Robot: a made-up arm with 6 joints. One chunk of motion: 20 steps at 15 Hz.
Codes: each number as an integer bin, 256 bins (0 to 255) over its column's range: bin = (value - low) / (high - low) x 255, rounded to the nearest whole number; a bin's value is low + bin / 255 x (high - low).
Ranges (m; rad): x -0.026..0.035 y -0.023..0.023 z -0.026..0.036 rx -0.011..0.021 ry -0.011..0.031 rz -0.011..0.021
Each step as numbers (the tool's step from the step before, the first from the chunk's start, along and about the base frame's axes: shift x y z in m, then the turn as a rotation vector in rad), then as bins.
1 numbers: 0.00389 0.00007 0.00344 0.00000 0.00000 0.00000
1 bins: 125 128 121 88 67 88
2 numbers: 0.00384 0.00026 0.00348 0.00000 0.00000 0.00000
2 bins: 125 129 121 88 67 88
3 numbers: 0.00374 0.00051 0.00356 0.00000 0.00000 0.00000
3 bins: 124 130 122 88 67 88
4 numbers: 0.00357 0.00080 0.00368 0.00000 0.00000 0.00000
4 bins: 124 132 122 88 67 88
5 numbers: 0.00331 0.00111 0.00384 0.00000 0.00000 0.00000
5 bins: 123 134 123 88 67 88
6 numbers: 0.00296 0.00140 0.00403 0.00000 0.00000 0.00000
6 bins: 121 135 124 88 67 88
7 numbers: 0.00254 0.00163 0.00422 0.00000 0.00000 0.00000
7 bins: 119 137 124 88 67 88
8 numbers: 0.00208 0.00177 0.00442 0.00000 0.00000 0.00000
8 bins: 117 137 125 88 67 88
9 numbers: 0.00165 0.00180 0.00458 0.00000 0.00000 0.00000
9 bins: 116 137 126 88 67 88
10 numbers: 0.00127 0.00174 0.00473 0.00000 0.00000 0.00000
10 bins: 114 137 126 88 67 88
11 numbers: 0.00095 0.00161 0.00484 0.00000 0.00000 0.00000
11 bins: 113 136 127 88 67 88
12 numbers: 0.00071 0.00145 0.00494 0.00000 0.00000 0.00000
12 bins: 112 136 127 88 67 88
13 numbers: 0.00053 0.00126 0.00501 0.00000 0.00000 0.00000
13 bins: 111 134 128 88 67 88
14 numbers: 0.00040 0.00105 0.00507 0.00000 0.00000 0.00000
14 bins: 110 133 128 88 67 88
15 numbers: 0.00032 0.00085 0.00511 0.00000 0.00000 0.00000
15 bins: 110 132 128 88 67 88
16 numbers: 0.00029 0.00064 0.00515 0.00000 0.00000 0.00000
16 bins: 110 131 128 88 67 88
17 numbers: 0.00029 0.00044 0.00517 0.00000 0.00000 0.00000
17 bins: 110 130 128 88 67 88
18 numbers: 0.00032 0.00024 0.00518 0.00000 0.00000 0.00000
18 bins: 110 129 128 88 67 88
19 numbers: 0.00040 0.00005 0.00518 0.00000 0.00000 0.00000
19 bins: 110 128 128 88 67 88
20 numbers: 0.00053 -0.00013 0.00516 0.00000 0.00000 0.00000
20 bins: 111 127 128 88 67 88
